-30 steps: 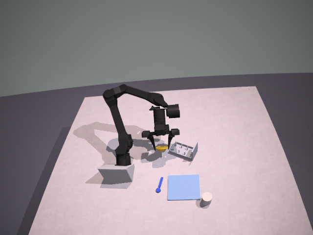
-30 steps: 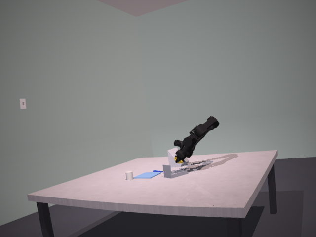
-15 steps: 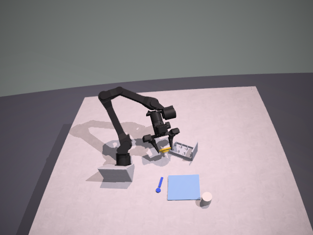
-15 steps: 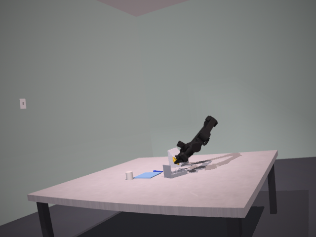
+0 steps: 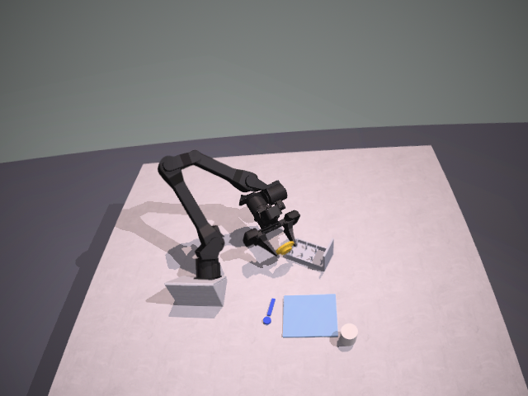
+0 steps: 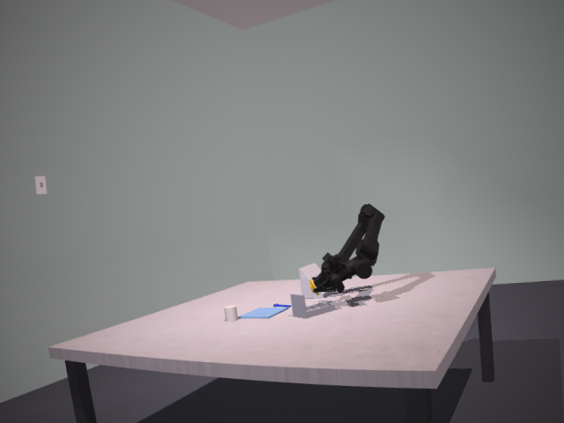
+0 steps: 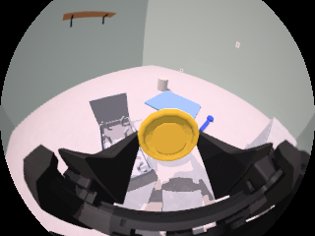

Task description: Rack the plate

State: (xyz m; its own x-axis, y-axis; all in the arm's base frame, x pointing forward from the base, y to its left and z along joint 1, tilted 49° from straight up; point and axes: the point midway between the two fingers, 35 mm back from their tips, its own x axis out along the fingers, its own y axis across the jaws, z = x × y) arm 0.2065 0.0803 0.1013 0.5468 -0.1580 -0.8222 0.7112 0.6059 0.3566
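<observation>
Now: gripper tip 60 mm short of the grey dish rack, 40 mm to the right of it and 50 mm above it. Round my gripper tip: blue mat: 90 mm ahead, 170 mm to the right, 70 mm below; blue spoon: 30 mm behind, 170 mm to the right, 70 mm below; yellow plate: 10 mm to the left.
</observation>
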